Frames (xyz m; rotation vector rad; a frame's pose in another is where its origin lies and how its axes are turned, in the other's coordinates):
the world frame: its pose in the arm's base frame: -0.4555 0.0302 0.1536 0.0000 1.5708 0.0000
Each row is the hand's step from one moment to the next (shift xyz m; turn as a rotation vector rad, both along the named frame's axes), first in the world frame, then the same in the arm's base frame.
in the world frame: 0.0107 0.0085 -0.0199 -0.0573 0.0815 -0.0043
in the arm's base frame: -0.0199 0.0085 -0.0107 -0.0043 0.0815 0.0573
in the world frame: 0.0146 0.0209 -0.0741 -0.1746 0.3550 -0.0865
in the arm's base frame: -0.0741 0.0209 -0.0146 -0.0865 0.3550 0.1746
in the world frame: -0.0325 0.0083 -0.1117 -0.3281 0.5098 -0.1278
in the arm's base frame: -0.1117 0.0083 0.0325 -0.1278 0.5098 0.3281
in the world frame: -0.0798 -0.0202 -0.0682 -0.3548 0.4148 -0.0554
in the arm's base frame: -0.0682 -0.0202 0.0798 -0.0554 0.4148 0.3548
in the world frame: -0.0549 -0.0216 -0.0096 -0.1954 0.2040 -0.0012
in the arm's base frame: -0.0096 -0.0216 0.0549 -0.0012 0.2040 0.1954
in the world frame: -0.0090 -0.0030 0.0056 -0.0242 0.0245 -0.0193
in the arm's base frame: 0.0056 -0.0030 0.0090 -0.0193 0.0245 0.0242
